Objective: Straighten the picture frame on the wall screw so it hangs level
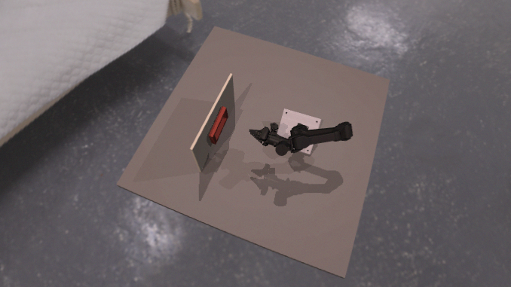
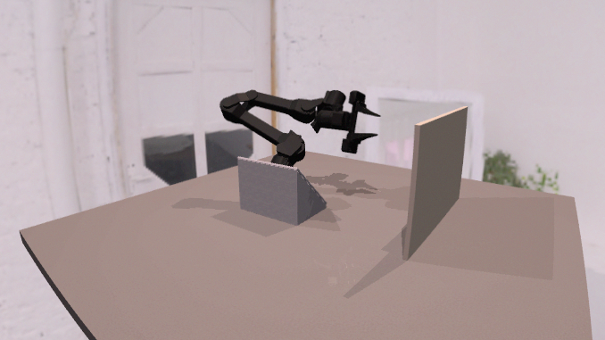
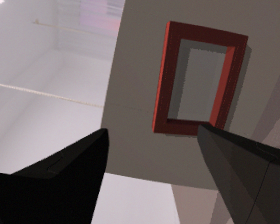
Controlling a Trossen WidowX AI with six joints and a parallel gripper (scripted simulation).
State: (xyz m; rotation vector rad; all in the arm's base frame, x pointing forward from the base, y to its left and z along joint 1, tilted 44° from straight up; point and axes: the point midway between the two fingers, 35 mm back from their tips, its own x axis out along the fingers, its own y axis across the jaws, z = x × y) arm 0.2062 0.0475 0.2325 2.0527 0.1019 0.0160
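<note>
My gripper tip is 19 cm short of the red picture frame, 9 cm above it and 1 cm to the left of it. Also, from my gripper tip: wall panel: 20 cm ahead, 10 cm below, 2 cm to the right.
</note>
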